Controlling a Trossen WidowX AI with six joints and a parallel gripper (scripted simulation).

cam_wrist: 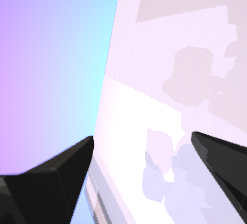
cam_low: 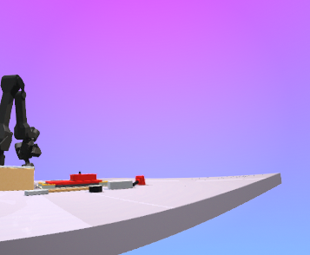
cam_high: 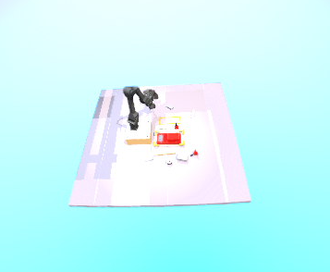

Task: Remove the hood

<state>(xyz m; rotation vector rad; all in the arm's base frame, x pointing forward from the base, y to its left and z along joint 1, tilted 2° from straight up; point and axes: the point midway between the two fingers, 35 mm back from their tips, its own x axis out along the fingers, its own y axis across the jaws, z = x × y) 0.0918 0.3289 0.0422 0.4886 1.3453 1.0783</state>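
Right now the red hood is 25 cm ahead of my gripper tip, 42 cm to the right of it and 5 cm below it. The rest, counted from my gripper tip: black wheel 23 cm ahead, 64 cm to the right, 8 cm below.
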